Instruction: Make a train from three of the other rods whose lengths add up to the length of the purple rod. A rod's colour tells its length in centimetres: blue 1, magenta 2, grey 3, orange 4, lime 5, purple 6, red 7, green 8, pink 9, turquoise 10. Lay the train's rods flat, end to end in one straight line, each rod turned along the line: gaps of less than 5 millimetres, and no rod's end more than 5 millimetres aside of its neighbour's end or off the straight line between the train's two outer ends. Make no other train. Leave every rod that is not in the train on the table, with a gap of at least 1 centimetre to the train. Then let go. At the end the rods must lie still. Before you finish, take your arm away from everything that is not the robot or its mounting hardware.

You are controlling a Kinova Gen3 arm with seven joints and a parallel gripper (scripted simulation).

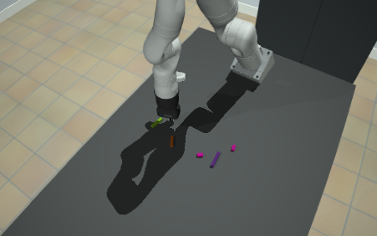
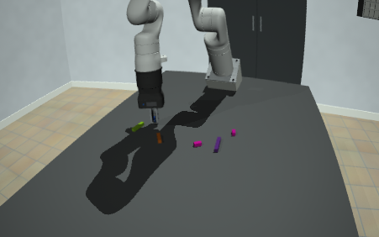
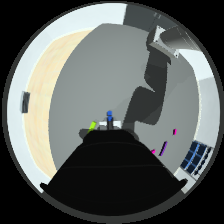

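Right now the lime rod is 4 cm ahead of my hand, 4 cm to the right of it and 3 cm below it. The rest, counted from my hand: orange rod 7 cm ahead, 6 cm to the left, 3 cm below; then purple rod 3 cm ahead, 22 cm to the left, 3 cm below.
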